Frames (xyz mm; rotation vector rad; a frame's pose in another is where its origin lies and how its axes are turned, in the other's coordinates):
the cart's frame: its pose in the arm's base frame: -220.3 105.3 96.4 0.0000 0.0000 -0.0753
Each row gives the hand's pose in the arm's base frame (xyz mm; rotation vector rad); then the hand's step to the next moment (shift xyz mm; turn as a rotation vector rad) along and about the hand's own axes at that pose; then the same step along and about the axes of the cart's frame.
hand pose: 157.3 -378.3 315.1 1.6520 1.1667 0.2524
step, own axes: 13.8 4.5 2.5 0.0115 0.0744 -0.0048
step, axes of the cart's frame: 10.4 10.2 -2.4 0.0433 0.0171 0.0593
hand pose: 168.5 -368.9 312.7 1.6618 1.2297 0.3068
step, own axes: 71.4 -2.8 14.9 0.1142 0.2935 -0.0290
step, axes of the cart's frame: 36.8 53.6 -33.2 0.1901 0.1318 0.2156
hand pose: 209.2 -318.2 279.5 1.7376 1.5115 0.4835
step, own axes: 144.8 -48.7 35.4 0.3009 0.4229 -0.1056
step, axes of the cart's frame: 15.8 129.3 -87.4 0.2478 0.3376 0.3242
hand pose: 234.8 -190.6 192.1 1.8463 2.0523 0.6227
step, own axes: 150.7 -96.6 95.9 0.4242 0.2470 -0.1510
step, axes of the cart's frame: -64.1 148.4 -122.9 0.0522 0.4271 0.2803
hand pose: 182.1 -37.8 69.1 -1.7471 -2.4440 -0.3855
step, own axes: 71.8 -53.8 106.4 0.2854 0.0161 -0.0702
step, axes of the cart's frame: -74.2 72.5 -92.8 -0.1013 0.2398 0.1374
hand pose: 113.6 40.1 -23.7 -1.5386 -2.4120 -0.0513
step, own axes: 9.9 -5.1 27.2 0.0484 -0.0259 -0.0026
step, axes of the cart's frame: -15.1 10.3 -23.0 -0.0439 0.0279 0.0178
